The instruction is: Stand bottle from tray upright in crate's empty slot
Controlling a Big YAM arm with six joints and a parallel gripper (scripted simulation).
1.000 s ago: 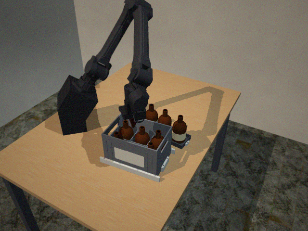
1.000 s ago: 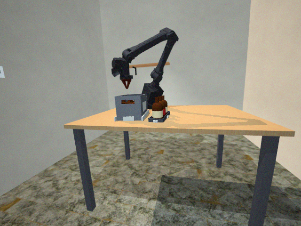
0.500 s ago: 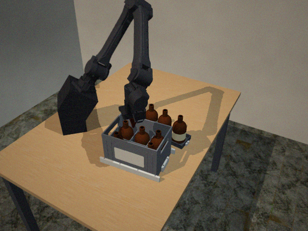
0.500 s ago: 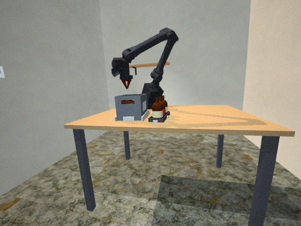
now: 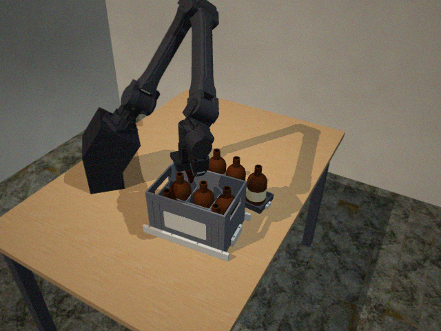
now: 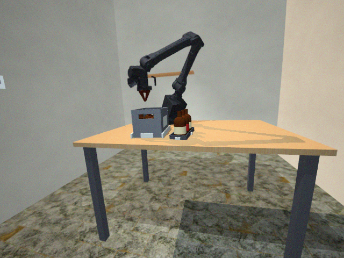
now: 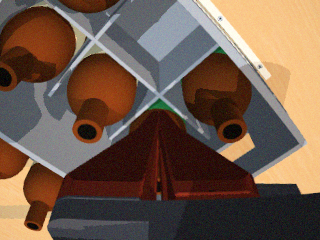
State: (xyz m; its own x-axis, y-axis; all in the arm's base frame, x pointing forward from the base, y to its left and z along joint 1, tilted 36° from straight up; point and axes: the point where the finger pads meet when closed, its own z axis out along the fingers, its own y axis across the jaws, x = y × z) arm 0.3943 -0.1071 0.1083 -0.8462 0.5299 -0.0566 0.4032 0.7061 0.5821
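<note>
Right now the grey crate is 150 mm below my hand, 40 mm to the left of it and 10 mm behind it. The rest, counted from my hand: dark tray (260 mm to the left, 220 mm below, 40 mm behind).
</note>
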